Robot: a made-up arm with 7 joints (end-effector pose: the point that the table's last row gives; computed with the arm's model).
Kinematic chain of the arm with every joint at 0, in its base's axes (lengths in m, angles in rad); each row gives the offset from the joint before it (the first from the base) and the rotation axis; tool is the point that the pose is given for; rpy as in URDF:
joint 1: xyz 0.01 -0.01 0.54 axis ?
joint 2: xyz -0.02 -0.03 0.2 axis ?
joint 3: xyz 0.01 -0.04 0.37 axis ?
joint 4: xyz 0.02 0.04 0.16 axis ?
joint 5: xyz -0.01 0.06 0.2 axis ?
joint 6: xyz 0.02 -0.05 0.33 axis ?
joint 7: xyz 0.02 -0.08 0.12 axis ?
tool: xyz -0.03 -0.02 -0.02 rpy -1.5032 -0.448 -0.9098
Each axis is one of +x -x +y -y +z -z.
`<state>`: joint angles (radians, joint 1 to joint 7).
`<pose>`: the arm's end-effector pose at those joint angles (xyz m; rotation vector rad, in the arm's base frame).
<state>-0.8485 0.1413 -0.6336 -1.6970 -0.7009 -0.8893 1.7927</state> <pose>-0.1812 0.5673 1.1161 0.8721 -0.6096 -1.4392</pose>
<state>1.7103 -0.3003 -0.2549 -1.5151 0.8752 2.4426 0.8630</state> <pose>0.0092 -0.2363 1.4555 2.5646 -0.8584 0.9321</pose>
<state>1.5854 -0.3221 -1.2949 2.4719 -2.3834 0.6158 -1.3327</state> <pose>0.4539 0.3653 0.6894 0.3539 0.8940 -0.5653</pose>
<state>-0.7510 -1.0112 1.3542 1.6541 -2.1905 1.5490 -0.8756</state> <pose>0.6482 0.1109 1.1599 1.9978 1.8539 0.9505</pose>
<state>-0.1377 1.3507 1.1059 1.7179 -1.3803 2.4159 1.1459</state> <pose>-0.5013 0.4811 0.9965 -1.4766 -2.2717 -0.5567</pose>
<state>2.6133 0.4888 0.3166 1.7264 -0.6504 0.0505 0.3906</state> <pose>-0.3020 0.0357 1.4990 -1.7894 -1.7389 0.3020</pose>
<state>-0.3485 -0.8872 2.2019 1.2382 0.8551 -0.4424 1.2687</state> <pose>0.3395 0.3088 1.4610 1.6510 -0.3087 -2.6290</pose>
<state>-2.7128 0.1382 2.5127 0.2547 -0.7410 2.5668 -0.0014</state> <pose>0.1200 0.1203 1.7201 -0.5303 -1.7634 -2.4889</pose>
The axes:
joint 1: +z
joint 2: -y
joint 3: +z
joint 4: +y
joint 5: +z
joint 6: -y
joint 7: +x

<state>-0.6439 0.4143 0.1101 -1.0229 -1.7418 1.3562 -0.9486</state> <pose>-0.5597 0.5430 1.1546 -0.6855 -1.0763 1.5271</pose>
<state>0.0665 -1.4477 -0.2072 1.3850 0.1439 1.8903 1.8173</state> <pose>0.7446 -0.1468 0.3461 -0.1024 1.8139 -0.5915</pose>
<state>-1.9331 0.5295 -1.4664 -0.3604 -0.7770 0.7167 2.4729</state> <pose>0.4300 0.3775 1.6817 0.4802 1.5543 1.9246</pose>
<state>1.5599 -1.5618 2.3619 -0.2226 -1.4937 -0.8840 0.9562</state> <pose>0.2621 1.0520 0.5754 1.9703 -0.8557 -1.3078</pose>
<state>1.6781 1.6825 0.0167 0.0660 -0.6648 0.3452 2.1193</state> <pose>0.1701 -1.1778 0.5862 1.5230 0.0513 1.2752</pose>
